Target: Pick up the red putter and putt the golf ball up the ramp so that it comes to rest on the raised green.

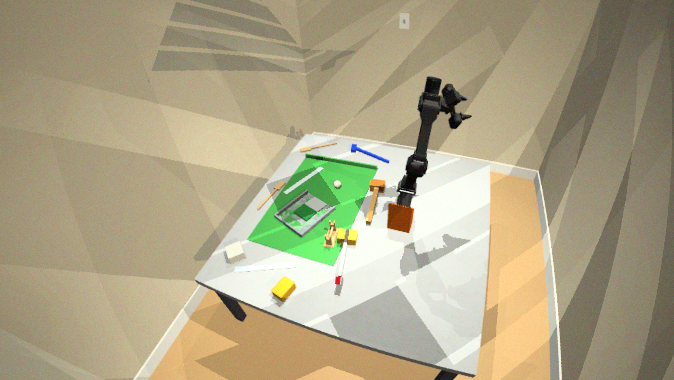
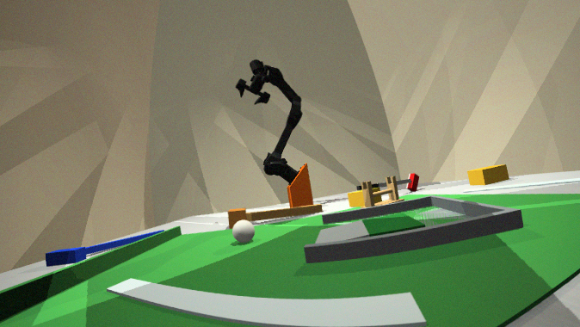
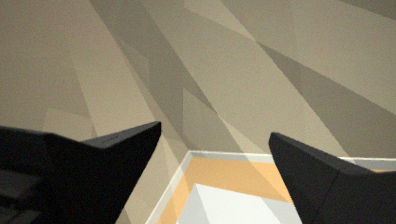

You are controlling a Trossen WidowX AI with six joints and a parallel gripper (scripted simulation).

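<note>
My gripper tip is 42 cm short of the red putter, 46 cm to the right of it and 56 cm above it. The rest, counted from my gripper tip: white golf ball: 63 cm ahead, 2 cm to the right, 58 cm below; then blue putter: 54 cm ahead, 36 cm to the right, 59 cm below.
</note>
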